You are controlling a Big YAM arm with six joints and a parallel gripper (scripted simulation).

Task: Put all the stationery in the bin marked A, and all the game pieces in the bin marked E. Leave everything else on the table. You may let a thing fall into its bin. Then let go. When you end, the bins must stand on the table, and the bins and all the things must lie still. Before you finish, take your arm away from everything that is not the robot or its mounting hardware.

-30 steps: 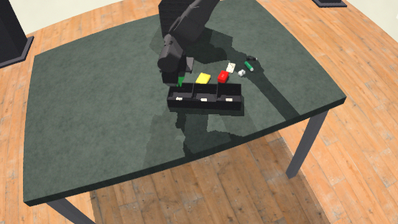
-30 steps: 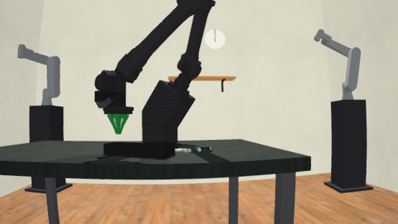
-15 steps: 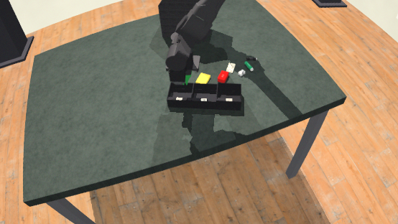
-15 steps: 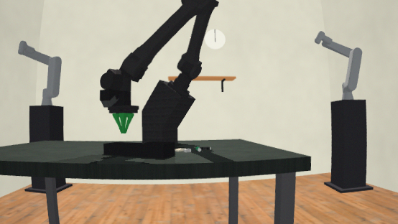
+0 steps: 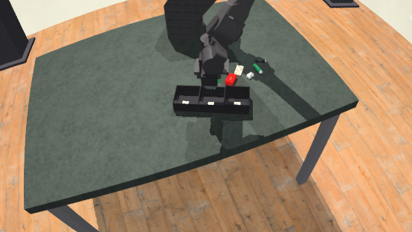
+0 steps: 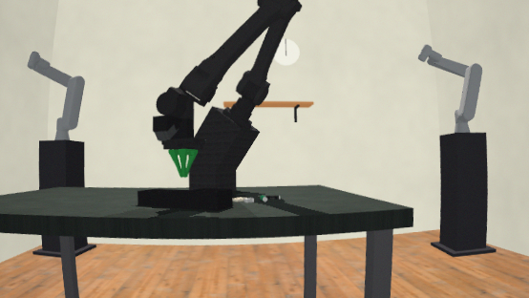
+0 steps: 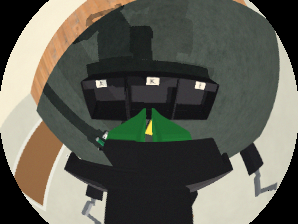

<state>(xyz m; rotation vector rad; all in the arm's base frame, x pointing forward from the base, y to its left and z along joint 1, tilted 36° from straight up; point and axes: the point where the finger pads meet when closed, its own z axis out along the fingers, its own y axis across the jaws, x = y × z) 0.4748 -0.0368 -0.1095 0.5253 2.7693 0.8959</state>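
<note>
Now: hand 60 mm above the bin row. From my hand the other things lie so: red block (100 mm behind, 90 mm to the left, 80 mm below); yellow block (100 mm behind, 80 mm below, 10 mm to the left); white die (140 mm behind, 130 mm to the left, 80 mm below).
</note>
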